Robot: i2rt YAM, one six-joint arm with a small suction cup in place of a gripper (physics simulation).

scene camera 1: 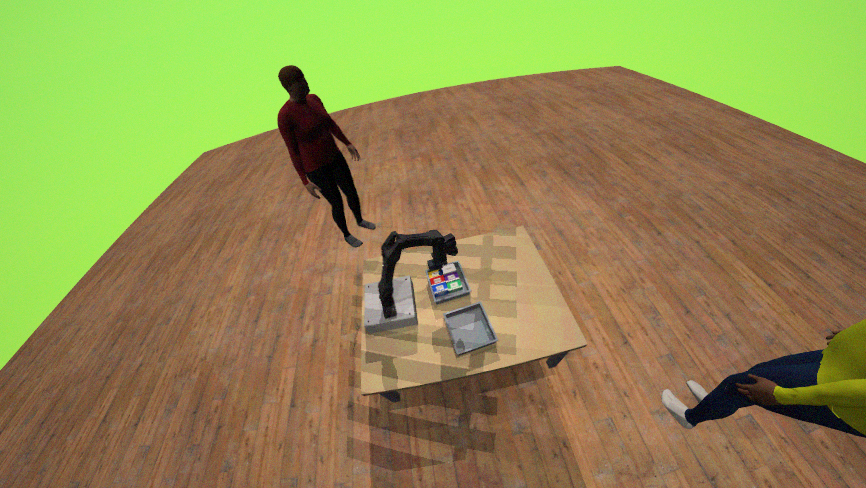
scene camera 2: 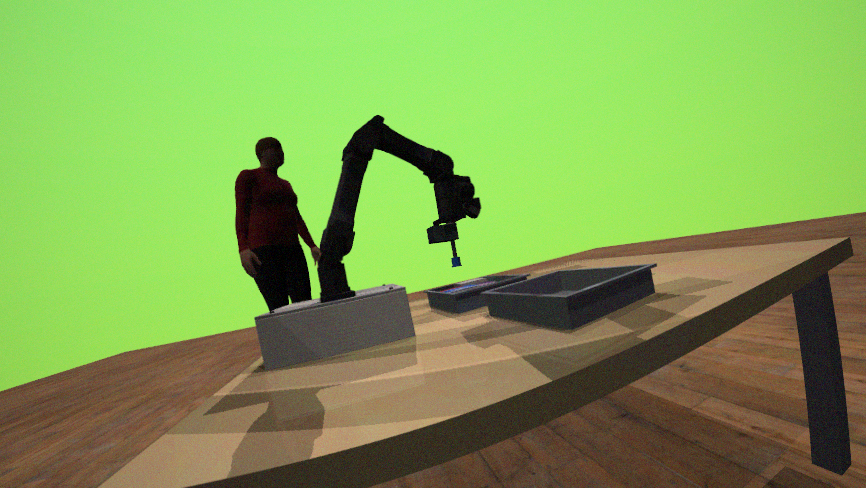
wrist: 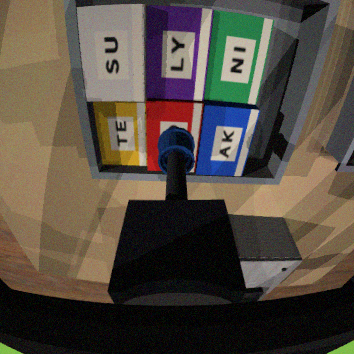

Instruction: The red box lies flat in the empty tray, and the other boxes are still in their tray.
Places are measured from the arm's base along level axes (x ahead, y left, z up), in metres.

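Pixels of known places: end effector, tool point: (scene camera 1: 440, 273) (scene camera 2: 456, 266) (wrist: 175, 143); arm's base, origin of the base link: (scene camera 1: 388, 302) (scene camera 2: 336, 297).
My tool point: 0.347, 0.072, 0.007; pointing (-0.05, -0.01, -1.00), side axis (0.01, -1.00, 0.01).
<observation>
Ahead of a thing's pixels: the offset from my tool point to its top centre, as dx, dy, dz. Level surfaces: height alone.
The red box @[-0.030, +0.002, -0.061] (scene camera 1: 436, 280) (wrist: 156, 112) lies in the back tray @[+0.026, -0.023, -0.056] (scene camera 1: 451, 299) (scene camera 2: 451, 301) (wrist: 299, 100), between a yellow box @[-0.027, +0.062, -0.071] (wrist: 103, 145) and a blue box @[-0.032, -0.057, -0.057] (wrist: 210, 160). White @[+0.062, +0.057, -0.055] (wrist: 95, 75), purple @[+0.059, -0.002, -0.067] (wrist: 160, 85) and green @[+0.056, -0.061, -0.071] (wrist: 220, 30) boxes form the other row. The empty tray @[+0.040, -0.353, -0.056] (scene camera 1: 472, 326) (scene camera 2: 527, 310) stands beside it, with part of its rim at the right edge of the wrist view. My suction cup (scene camera 2: 456, 261) (wrist: 176, 151) is open, holding nothing, and hangs above the boxes. In the wrist view it overlaps the red box and hides most of its label.
The arm's grey base (scene camera 1: 390, 290) (scene camera 2: 336, 330) stands on the wooden table @[dz -0.106] (scene camera 1: 539, 290) (scene camera 2: 424, 400). A person in a red top (scene camera 1: 312, 136) (scene camera 2: 266, 206) stands behind the table. A person in a yellow top (scene camera 1: 845, 378) is partly in view at the right. Shadows cross the table top.
</observation>
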